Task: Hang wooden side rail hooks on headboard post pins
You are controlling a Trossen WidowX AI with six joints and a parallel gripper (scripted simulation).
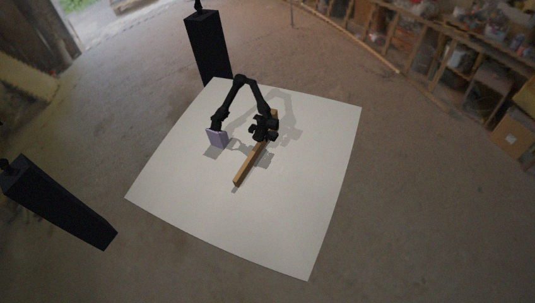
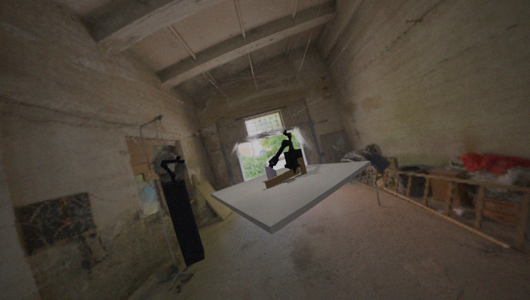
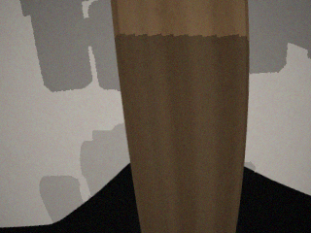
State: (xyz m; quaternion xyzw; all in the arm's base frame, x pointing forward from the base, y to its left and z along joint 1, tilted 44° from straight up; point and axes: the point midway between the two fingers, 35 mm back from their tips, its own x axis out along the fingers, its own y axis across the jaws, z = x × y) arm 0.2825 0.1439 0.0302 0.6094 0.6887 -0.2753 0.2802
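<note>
My gripper tip is now 1 cm past the headboard post, 14 cm to the right of it and 4 cm below it.
</note>
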